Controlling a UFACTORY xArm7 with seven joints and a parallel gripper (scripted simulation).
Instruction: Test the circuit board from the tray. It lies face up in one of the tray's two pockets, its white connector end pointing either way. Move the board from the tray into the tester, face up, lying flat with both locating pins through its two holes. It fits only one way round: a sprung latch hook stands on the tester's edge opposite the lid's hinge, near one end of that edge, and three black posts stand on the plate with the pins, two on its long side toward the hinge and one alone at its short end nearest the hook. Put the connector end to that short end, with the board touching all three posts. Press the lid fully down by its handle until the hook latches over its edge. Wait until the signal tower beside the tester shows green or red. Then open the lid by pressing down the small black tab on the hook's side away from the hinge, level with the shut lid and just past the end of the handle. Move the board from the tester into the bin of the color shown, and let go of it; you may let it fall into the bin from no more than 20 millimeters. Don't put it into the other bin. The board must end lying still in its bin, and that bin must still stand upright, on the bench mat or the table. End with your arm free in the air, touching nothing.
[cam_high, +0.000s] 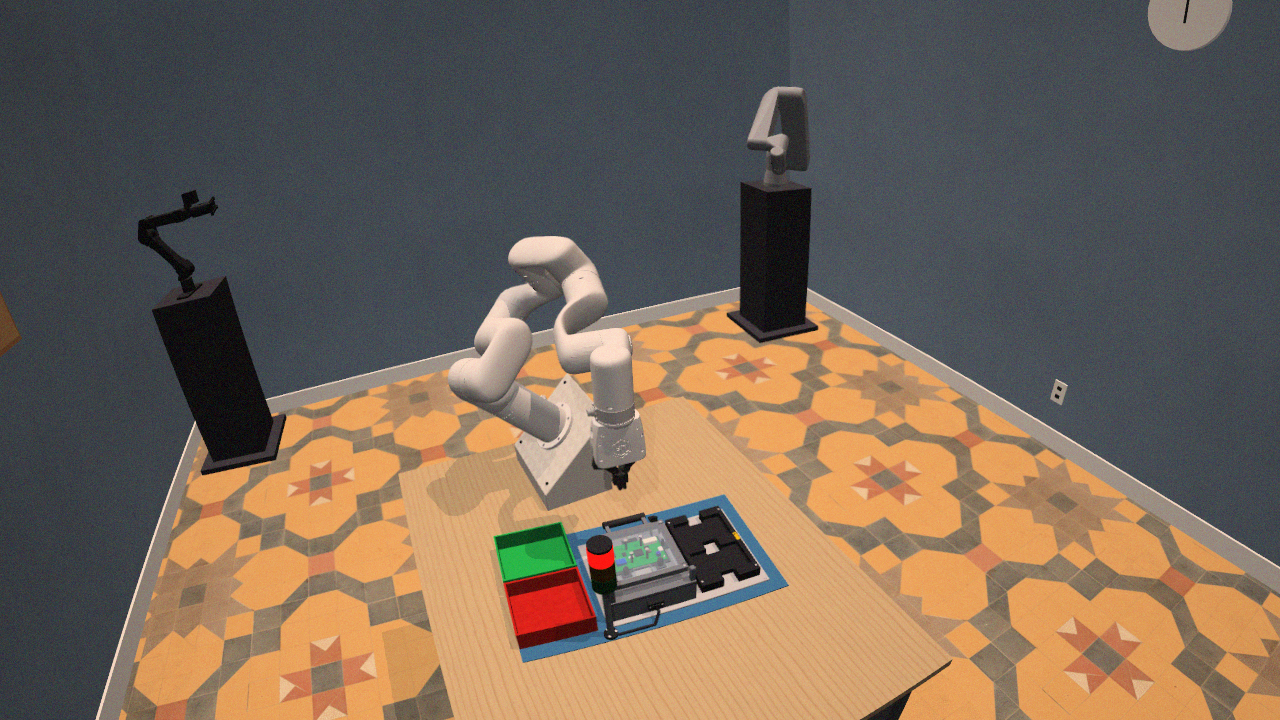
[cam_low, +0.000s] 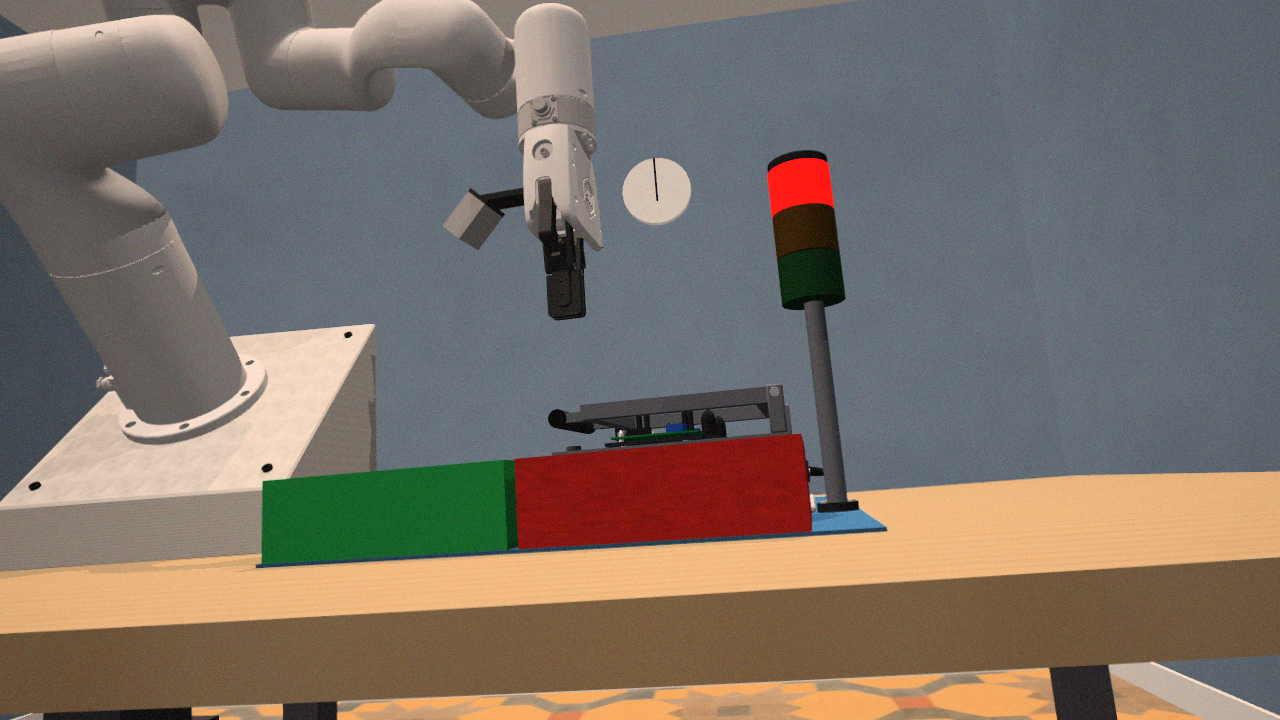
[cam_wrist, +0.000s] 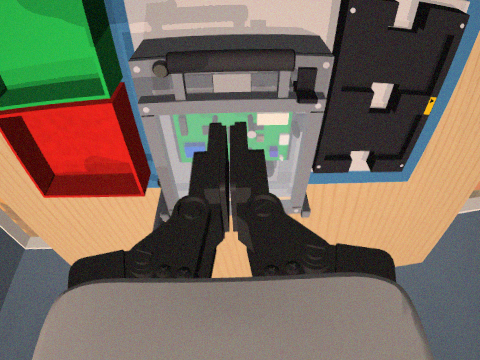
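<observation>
Right now my hand is 12 cm above the black latch tab, 6 cm to the right of it and 2 cm short of it. The rest, counted from my hand: tester plate 14 cm below, 9 cm ahead; tester lid 12 cm below, 9 cm ahead; green circuit board 14 cm below, 8 cm ahead.
</observation>
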